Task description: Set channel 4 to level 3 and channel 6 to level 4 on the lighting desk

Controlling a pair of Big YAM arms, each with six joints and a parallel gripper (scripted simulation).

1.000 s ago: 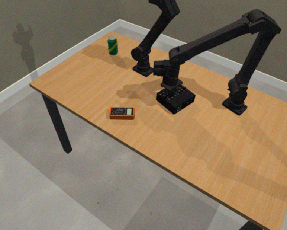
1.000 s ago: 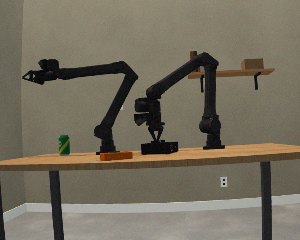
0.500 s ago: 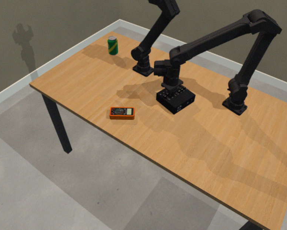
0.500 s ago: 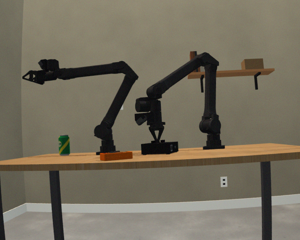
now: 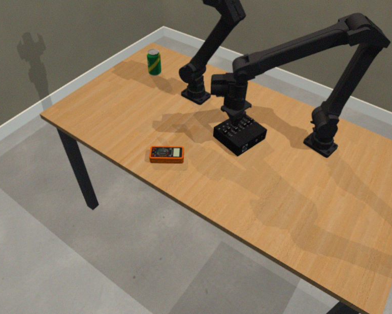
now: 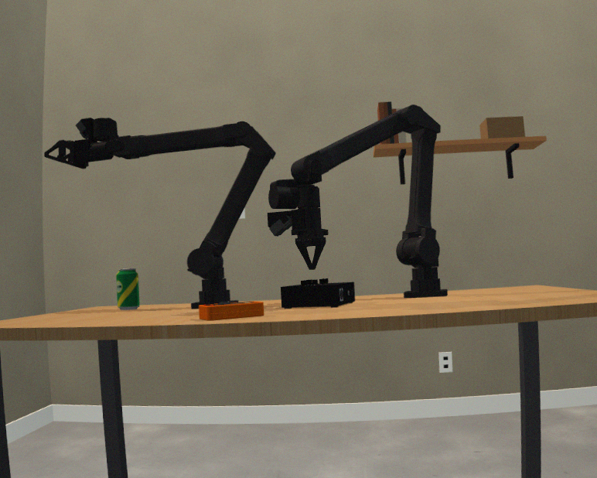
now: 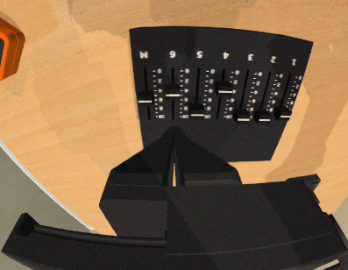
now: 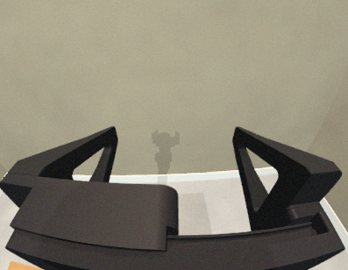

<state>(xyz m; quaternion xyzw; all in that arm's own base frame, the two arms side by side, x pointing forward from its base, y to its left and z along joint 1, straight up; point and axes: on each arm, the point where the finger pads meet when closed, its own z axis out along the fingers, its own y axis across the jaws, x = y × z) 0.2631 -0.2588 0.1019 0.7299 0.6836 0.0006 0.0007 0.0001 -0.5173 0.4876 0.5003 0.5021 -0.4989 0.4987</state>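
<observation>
Now: the channel 6 fader cap 4 cm below my left hand, 2 cm to the right of it and 1 cm behind it. Also, from my left hand: M fader cap 4 cm below, 2 cm to the right, 2 cm ahead; channel 4 fader cap 5 cm behind, 4 cm below, 1 cm to the right; channel 5 fader cap 4 cm below, 2 cm behind, 1 cm to the left.
</observation>
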